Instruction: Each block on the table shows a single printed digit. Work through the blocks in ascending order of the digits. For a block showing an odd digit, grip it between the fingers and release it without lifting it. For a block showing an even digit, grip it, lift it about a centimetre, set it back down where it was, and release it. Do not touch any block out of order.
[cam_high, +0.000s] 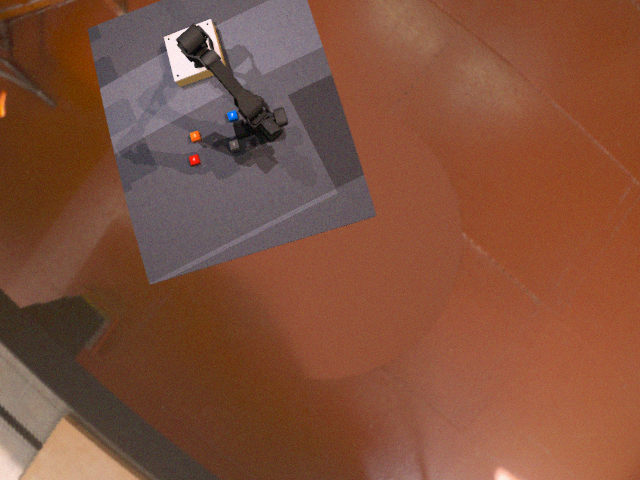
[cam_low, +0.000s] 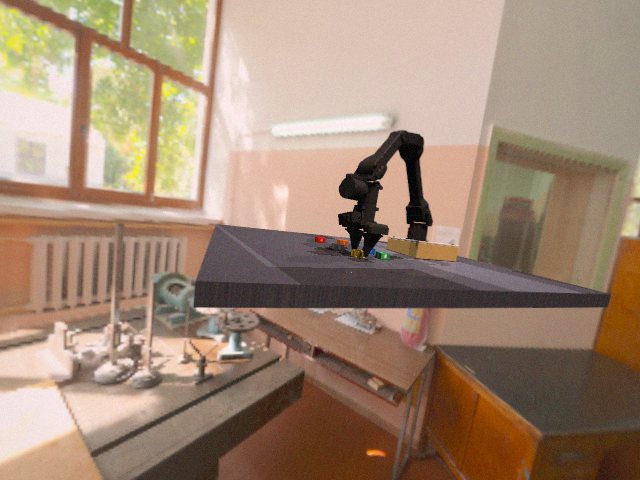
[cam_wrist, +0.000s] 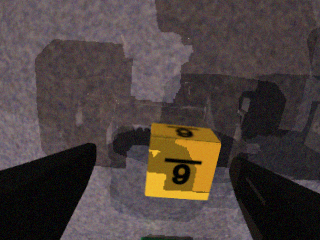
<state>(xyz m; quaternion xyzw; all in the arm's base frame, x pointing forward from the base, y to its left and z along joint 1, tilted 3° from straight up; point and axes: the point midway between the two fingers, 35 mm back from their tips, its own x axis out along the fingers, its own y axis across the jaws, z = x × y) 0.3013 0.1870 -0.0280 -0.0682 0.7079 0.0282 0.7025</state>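
Right now the blue block is 11 cm to the right of my gripper tip and 7 cm behind it. From my gripper tip the other things lie so: pale grey block: 12 cm to the right, 4 cm ahead; then yellow block: 1 cm to the right; then green block: 9 cm behind, 2 cm to the right.
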